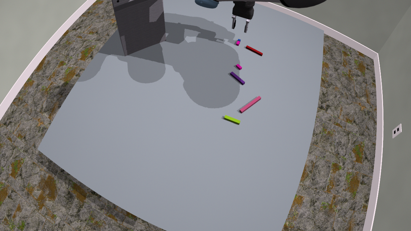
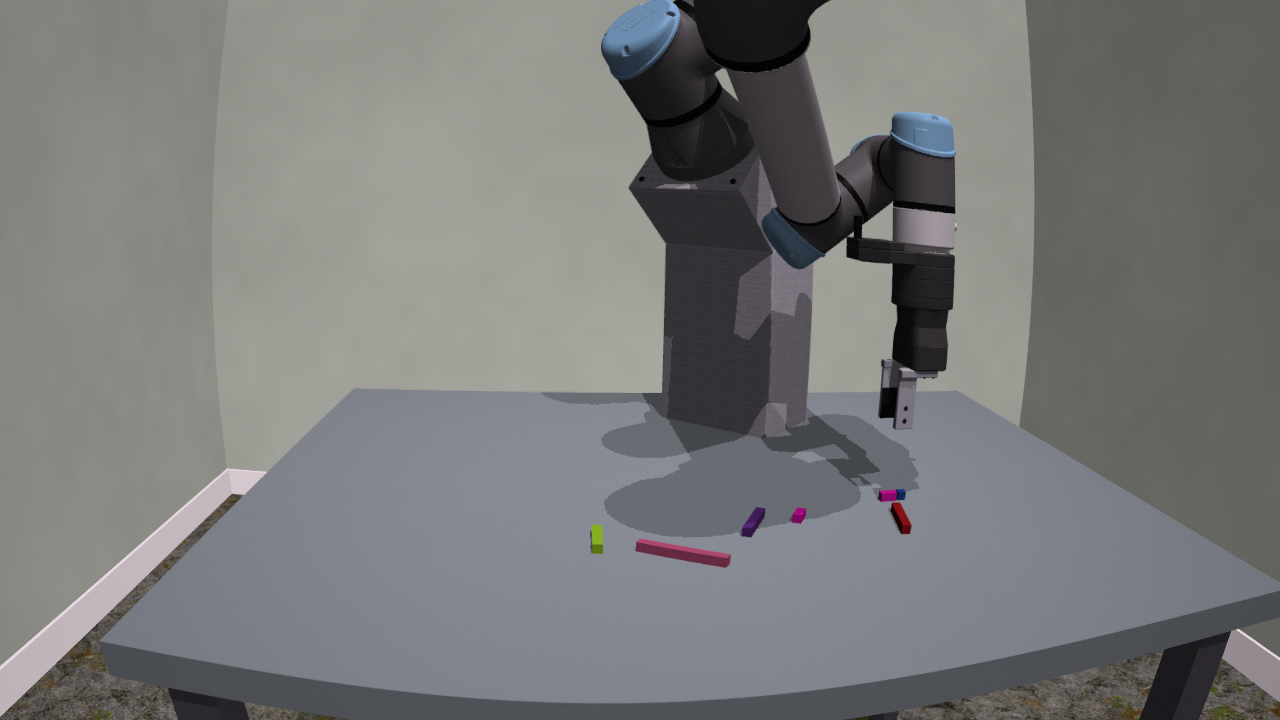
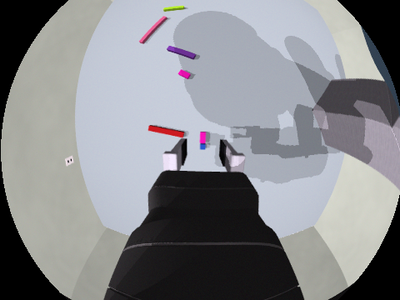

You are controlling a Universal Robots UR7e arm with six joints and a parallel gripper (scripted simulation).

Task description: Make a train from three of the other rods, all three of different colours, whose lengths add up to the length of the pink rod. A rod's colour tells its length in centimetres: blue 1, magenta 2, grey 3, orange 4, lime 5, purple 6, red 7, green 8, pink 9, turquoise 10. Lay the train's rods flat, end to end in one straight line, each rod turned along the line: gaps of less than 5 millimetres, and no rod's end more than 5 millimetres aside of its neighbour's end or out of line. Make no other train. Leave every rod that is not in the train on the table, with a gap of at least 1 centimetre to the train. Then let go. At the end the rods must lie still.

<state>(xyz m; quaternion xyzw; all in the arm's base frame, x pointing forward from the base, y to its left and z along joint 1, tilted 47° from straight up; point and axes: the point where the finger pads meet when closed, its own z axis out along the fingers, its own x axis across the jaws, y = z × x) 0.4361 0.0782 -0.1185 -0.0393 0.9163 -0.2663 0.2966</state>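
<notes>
Right now the purple rod is 170 mm to the right of my hand, 100 mm below it and 30 mm ahead of it. Round my hand: red rod: 100 mm below, 70 mm ahead, 20 mm to the right; then pink rod: 260 mm to the right, 100 mm below, 90 mm ahead; then small blue rod: 100 mm below, 20 mm to the left.
</notes>
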